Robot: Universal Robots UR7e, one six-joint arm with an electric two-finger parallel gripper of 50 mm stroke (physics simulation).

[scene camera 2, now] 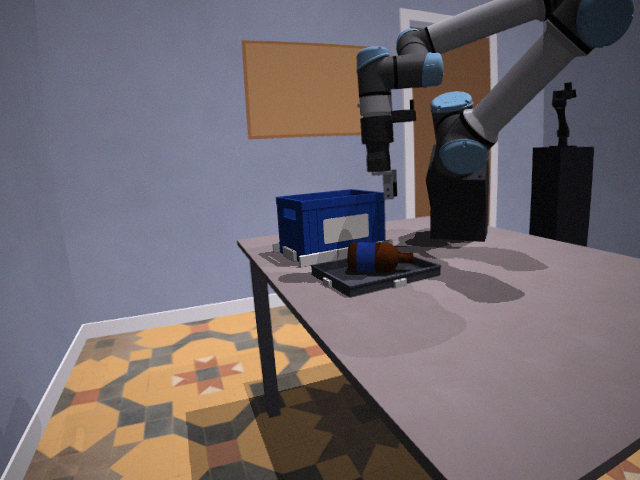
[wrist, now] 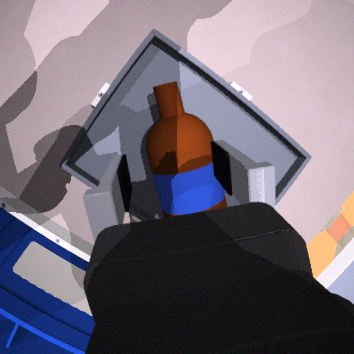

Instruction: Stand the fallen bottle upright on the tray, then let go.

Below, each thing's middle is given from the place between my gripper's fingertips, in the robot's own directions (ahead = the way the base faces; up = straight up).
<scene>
The dark grey tray (scene camera 2: 352, 284) is 5 cm ahead of my hand, 1 cm to the left of it and 17 cm below it. From my hand the other things lie so: blue crate (scene camera 2: 310, 223) (11 cm ahead, 26 cm to the right, 10 cm below).
</scene>
